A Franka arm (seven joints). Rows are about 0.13 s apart.
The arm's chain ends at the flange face. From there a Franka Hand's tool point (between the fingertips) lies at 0.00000 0.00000 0.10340 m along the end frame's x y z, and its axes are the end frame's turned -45 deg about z.
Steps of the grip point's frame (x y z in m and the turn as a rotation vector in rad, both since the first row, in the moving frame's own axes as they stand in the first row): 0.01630, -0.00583, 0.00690, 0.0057, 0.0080, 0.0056; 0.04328, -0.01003, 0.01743, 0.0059, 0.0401, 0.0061; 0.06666, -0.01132, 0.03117, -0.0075, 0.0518, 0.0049; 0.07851, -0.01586, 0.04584, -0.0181, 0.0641, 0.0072; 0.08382, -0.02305, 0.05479, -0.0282, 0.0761, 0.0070
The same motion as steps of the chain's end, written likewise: 0.00723, -0.01465, 0.00690, 0.0097, 0.0016, 0.0056; 0.02100, -0.03434, 0.01751, 0.0325, 0.0242, 0.0061; 0.03479, -0.05191, 0.03131, 0.0313, 0.0419, 0.0049; 0.03828, -0.06339, 0.04607, 0.0325, 0.0581, 0.0072; 0.03534, -0.07210, 0.05513, 0.0339, 0.0738, 0.0070
